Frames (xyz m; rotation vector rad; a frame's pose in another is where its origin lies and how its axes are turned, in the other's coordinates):
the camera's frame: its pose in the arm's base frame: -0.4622 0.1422 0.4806 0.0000 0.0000 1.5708
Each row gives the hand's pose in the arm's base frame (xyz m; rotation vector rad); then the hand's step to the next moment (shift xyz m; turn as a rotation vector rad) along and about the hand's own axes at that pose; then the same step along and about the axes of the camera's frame.
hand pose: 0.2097 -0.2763 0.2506 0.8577 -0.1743 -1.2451
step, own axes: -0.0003 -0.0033 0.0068 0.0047 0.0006 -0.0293
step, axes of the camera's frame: -0.0032 0.0064 0.0026 0.0098 -0.0183 -0.0212
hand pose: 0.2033 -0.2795 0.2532 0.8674 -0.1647 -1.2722
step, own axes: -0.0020 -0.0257 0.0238 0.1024 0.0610 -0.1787
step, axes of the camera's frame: -0.0104 0.0335 0.0003 -0.0032 -0.1796 -0.1177
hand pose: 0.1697 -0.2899 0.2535 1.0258 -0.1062 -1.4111
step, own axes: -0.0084 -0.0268 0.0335 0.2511 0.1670 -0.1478
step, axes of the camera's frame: -0.0058 0.0428 0.0069 -0.1619 -0.2744 -0.1061
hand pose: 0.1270 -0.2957 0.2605 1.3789 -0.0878 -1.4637
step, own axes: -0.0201 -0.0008 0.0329 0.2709 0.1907 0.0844
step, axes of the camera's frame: -0.0045 0.0301 0.0237 -0.3191 -0.1195 -0.0277
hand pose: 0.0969 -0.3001 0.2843 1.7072 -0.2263 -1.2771
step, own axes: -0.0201 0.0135 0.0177 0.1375 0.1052 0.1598
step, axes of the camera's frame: -0.0045 0.0183 0.0233 -0.2333 0.0322 -0.0070
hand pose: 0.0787 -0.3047 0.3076 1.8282 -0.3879 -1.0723
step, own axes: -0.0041 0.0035 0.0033 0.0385 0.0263 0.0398
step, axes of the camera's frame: -0.0010 0.0044 0.0045 -0.0609 0.0056 -0.0038
